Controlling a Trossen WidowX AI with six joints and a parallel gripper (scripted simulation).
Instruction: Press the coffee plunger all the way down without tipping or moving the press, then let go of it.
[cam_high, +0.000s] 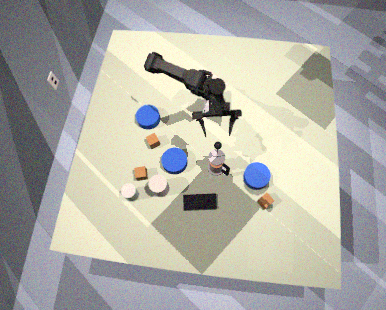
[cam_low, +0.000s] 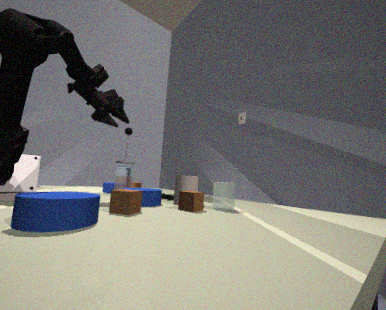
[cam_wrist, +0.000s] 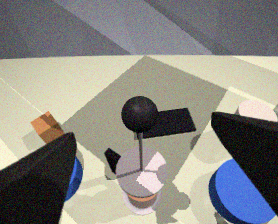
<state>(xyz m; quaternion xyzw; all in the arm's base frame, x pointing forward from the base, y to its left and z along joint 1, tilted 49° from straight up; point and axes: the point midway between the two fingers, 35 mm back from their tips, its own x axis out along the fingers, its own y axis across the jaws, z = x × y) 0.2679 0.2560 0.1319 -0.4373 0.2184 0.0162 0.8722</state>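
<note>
The coffee press is 16 cm below my gripper tip, 4 cm ahead of it and 2 cm to the left of it. Round my gripper tip: dark flat plate (28 cm below, 20 cm ahead, 4 cm to the right).
</note>
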